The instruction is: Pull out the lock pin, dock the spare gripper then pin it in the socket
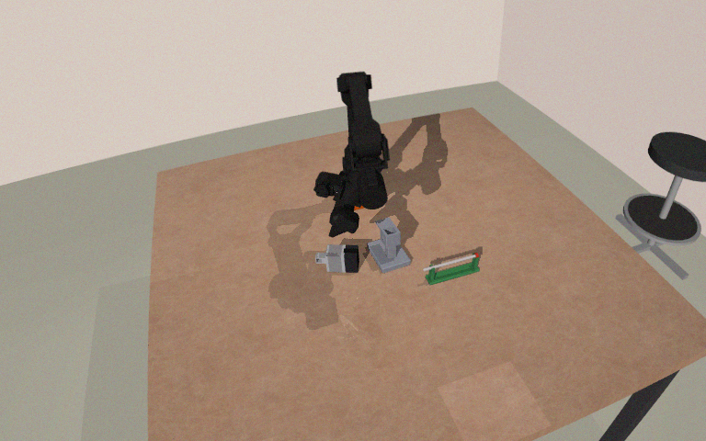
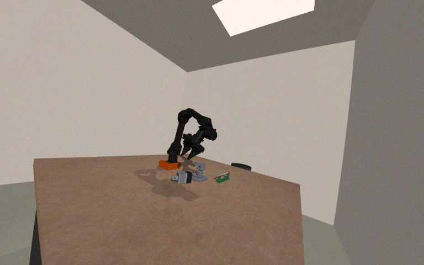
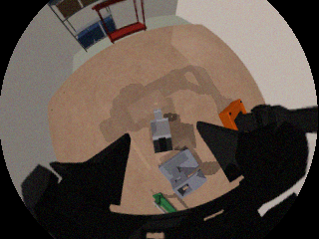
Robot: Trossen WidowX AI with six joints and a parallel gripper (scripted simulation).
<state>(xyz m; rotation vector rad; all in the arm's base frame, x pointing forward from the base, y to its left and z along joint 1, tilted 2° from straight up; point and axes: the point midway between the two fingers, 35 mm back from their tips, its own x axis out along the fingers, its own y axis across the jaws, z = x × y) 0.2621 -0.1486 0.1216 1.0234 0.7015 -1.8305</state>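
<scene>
My gripper tip is 120 mm above the spare gripper. From my gripper tip the other things lie so: grey mount 140 mm to the left, 90 mm below, 30 mm ahead; green cradle 260 mm to the left, 150 mm ahead, 120 mm below.
</scene>
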